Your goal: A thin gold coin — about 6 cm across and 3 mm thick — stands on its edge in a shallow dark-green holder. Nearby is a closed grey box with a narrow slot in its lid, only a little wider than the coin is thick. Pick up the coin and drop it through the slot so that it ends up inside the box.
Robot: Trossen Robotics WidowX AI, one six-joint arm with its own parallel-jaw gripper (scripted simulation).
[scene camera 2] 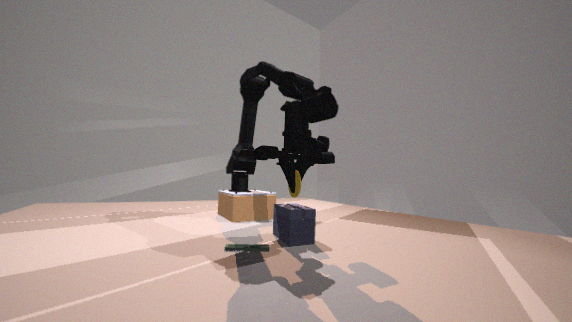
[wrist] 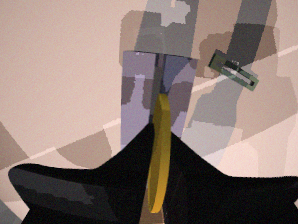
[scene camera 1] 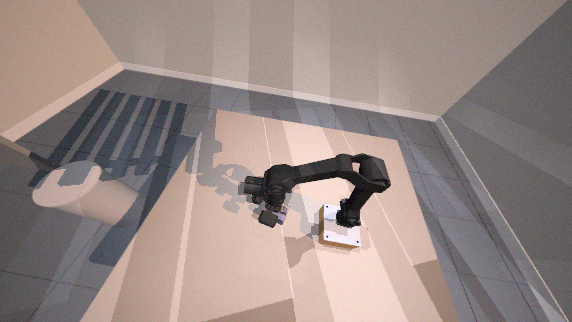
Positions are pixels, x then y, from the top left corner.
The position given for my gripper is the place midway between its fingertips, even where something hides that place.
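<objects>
My gripper [scene camera 2: 294, 193] holding a gold coin [wrist: 159, 164].
</objects>
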